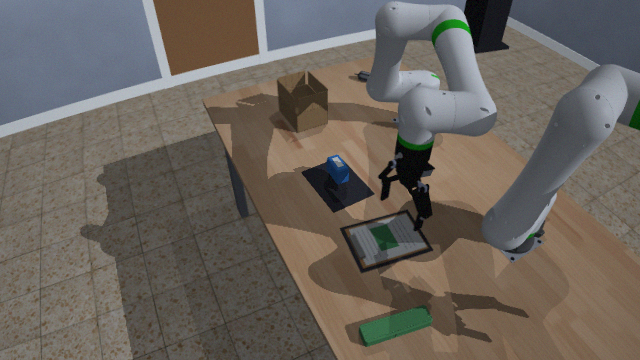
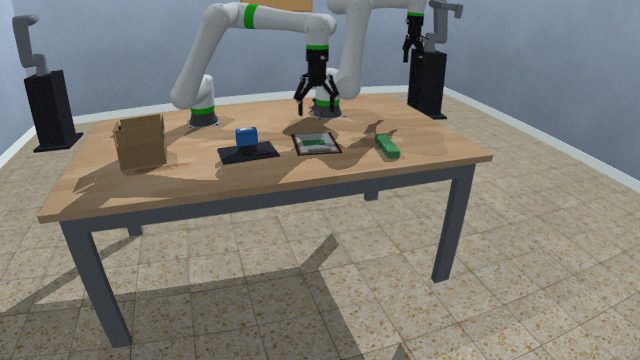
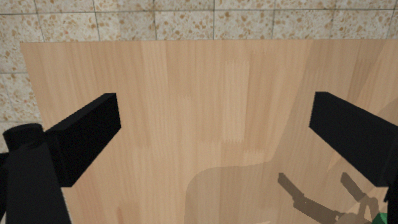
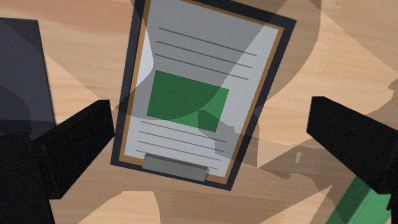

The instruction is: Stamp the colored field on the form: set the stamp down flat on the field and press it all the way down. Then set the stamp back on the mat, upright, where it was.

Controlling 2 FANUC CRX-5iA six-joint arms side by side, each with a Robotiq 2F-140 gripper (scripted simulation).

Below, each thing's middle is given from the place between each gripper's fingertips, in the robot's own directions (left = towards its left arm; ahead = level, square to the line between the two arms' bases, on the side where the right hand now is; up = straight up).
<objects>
The dark mat [image 1: 357, 190] is 300 mm to the right of my right hand [image 1: 400, 213], 130 mm below it and 80 mm ahead of it.
Now: the dark mat 51 cm ahead of my left hand, 94 cm to the right of it and 27 cm below it.
</objects>
